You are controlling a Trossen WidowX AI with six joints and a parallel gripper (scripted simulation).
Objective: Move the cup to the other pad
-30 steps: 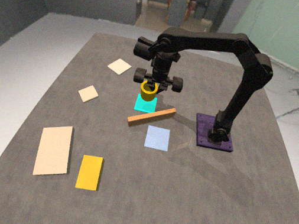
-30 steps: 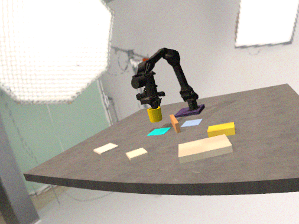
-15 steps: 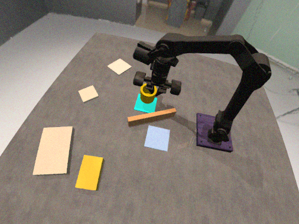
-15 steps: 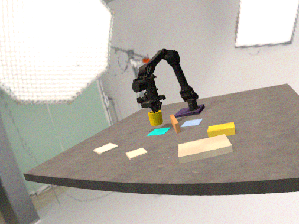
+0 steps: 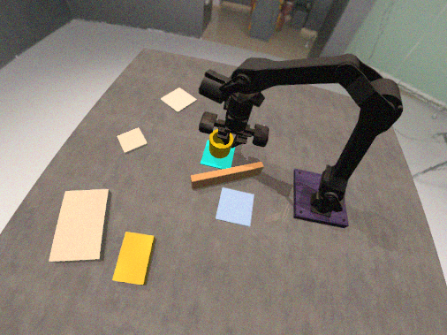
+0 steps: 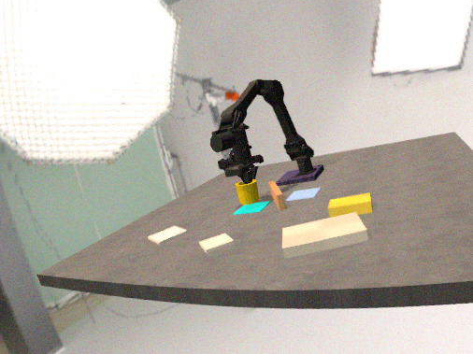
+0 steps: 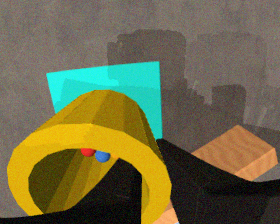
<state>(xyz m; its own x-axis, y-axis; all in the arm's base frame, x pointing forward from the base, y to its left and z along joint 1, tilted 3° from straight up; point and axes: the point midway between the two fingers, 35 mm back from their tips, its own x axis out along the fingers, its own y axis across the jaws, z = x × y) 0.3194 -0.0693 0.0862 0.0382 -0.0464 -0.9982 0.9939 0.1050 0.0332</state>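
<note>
The cyan pad is 7 cm below my gripper tip and 3 cm ahead of it. The rest, counted from my gripper tip: large cream block (35 cm to the left, 29 cm ahead, 5 cm below); yellow cup (2 cm ahead); orange bar (8 cm to the left, 4 cm below, 2 cm behind).
</note>
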